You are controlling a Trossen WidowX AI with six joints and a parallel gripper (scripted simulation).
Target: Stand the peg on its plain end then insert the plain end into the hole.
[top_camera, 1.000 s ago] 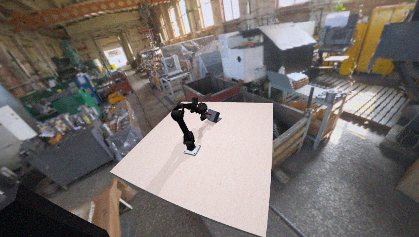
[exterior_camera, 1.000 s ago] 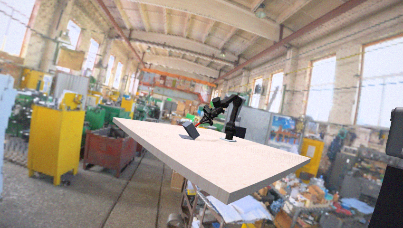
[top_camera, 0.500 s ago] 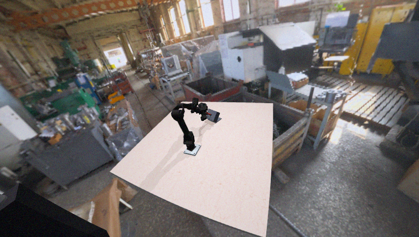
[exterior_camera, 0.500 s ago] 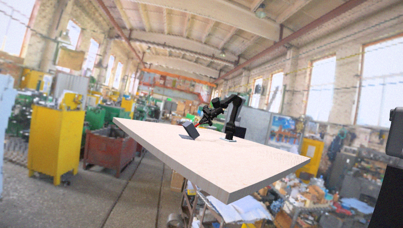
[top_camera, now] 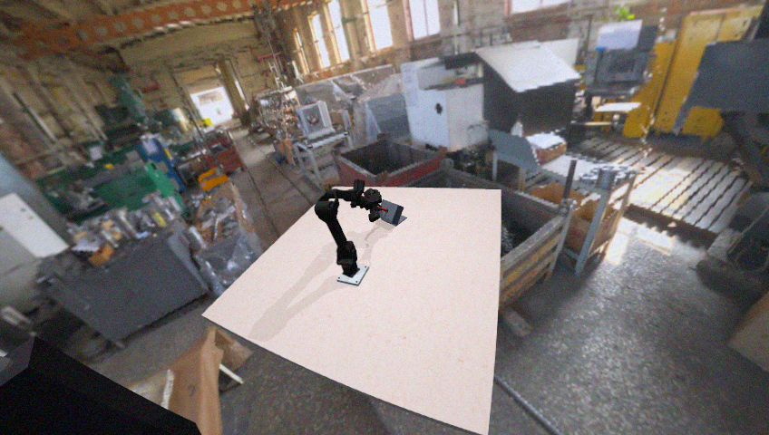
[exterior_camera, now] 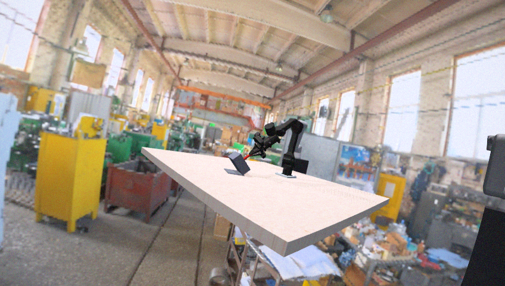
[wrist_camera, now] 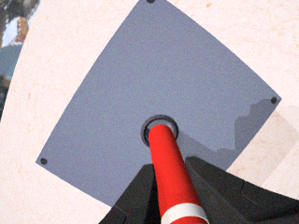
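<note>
My gripper tip is 50 mm short of the grey sloped panel, 10 mm to the left of it and 50 mm above it. The rest, counted from my gripper tip: red peg (10 mm behind, 10 mm above).
</note>
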